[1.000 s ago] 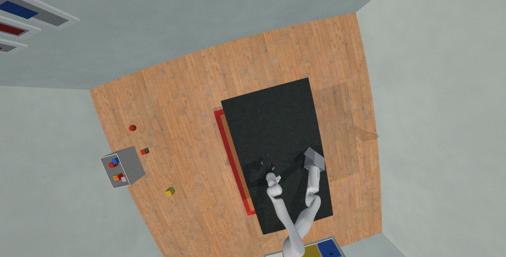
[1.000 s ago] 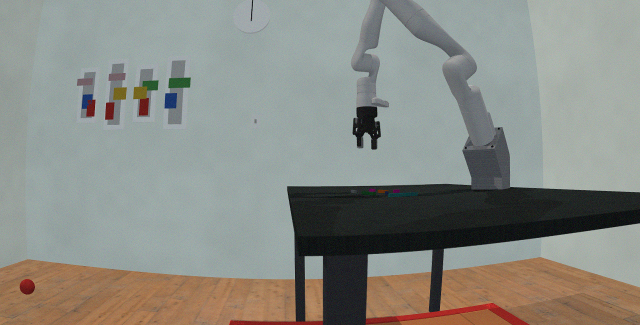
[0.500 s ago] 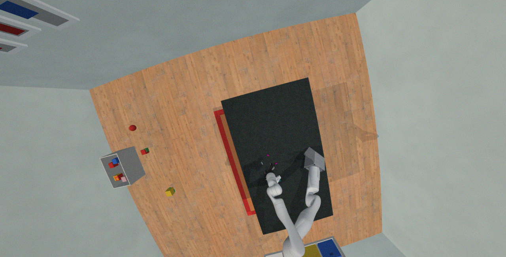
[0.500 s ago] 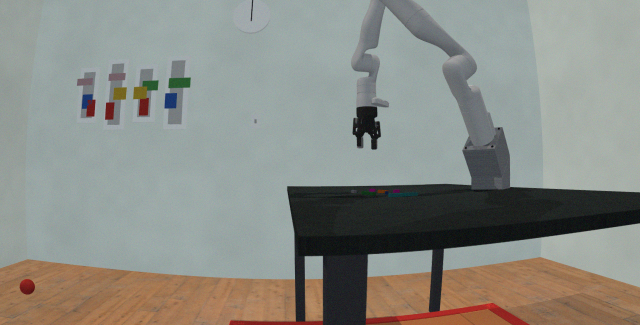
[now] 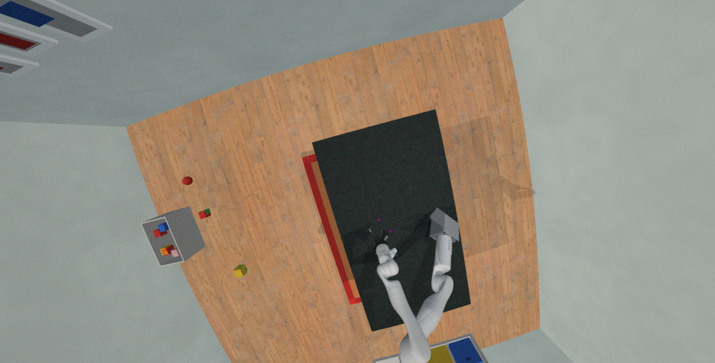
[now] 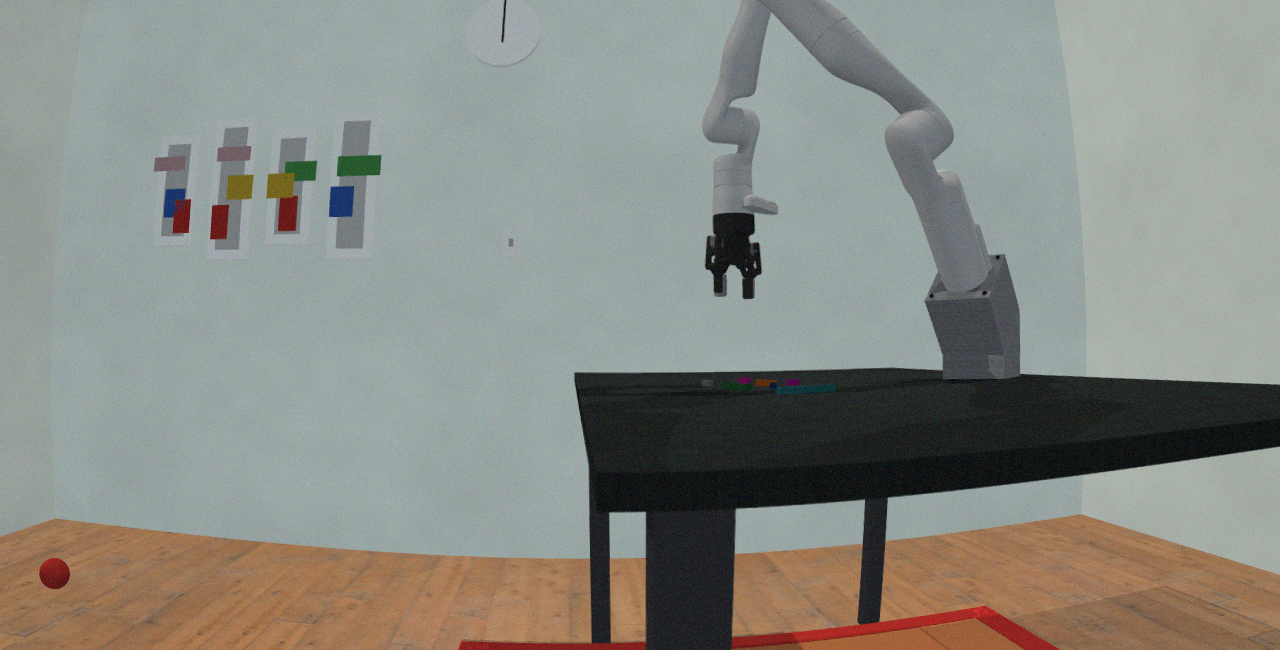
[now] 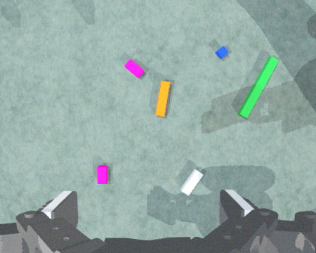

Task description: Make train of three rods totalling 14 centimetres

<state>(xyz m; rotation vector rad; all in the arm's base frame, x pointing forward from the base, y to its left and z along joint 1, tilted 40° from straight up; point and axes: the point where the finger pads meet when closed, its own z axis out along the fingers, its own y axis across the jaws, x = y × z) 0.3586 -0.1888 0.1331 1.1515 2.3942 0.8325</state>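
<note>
My hand is 30 mm past the small blue rod, 150 mm to the right of it and 150 mm above it. The rest, counted from my hand: green rod 30 mm ahead, 160 mm to the left, 150 mm below; grey rod 50 mm ahead, 20 mm to the left, 150 mm below; orange rod 40 mm behind, 60 mm to the left, 150 mm below.
</note>
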